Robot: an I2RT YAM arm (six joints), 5 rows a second.
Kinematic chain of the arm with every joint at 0, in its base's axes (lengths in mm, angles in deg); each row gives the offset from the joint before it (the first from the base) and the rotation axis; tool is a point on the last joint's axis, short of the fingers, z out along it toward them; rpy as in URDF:
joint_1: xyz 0 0 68 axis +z
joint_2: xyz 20 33.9 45.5 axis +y
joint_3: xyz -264 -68.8 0 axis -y
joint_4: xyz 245 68.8 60 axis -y
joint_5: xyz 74 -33.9 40.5 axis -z
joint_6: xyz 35.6 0 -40.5 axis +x
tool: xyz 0 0 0 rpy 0 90 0
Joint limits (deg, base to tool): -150..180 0..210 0..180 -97..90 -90..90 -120..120
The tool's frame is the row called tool.
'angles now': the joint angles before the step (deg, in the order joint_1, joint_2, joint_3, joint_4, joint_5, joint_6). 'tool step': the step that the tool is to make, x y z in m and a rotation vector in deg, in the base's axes. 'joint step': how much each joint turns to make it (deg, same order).
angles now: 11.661 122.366 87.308 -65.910 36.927 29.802
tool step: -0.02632 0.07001 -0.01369 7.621 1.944 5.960
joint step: 10.797 0.000 -2.820 1.202 -8.677 3.694
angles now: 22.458 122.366 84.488 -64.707 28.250 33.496
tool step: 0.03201 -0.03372 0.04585 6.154 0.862 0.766
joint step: -6.798 -1.005 10.121 -5.794 -4.721 -9.442
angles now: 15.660 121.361 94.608 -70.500 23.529 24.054
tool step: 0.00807 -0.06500 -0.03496 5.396 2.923 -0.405
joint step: -10.054 0.962 -6.427 9.466 -4.787 -10.951
